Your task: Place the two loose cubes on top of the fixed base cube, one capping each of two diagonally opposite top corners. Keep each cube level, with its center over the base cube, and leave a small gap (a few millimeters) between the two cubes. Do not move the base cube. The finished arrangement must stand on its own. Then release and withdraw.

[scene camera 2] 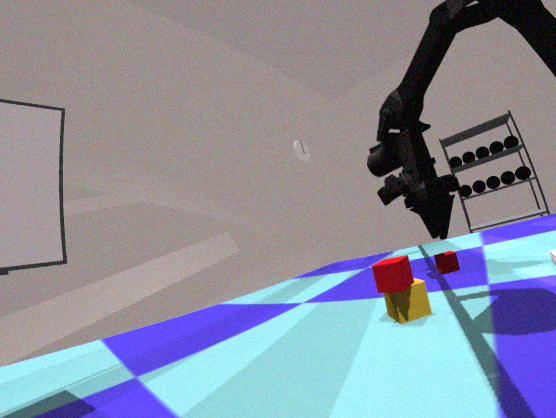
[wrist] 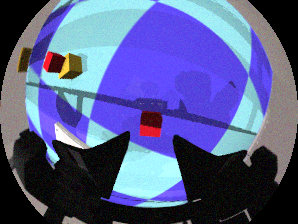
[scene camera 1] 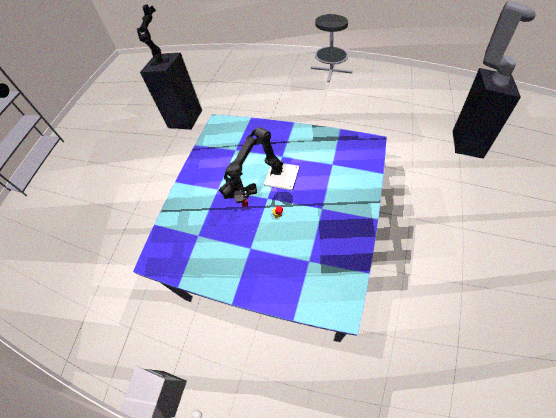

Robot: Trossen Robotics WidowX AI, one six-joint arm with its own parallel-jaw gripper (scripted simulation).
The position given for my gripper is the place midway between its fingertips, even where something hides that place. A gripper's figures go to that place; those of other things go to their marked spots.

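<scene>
My gripper [scene camera 2: 439, 238] is 51 cm from the lens. There's a yellow cube [scene camera 2: 412, 304] that's 31 cm from the lens, and a red cube [scene camera 2: 391, 275] that's 29 cm from the lens. So the red cube is nearer to the lens than my gripper.
</scene>
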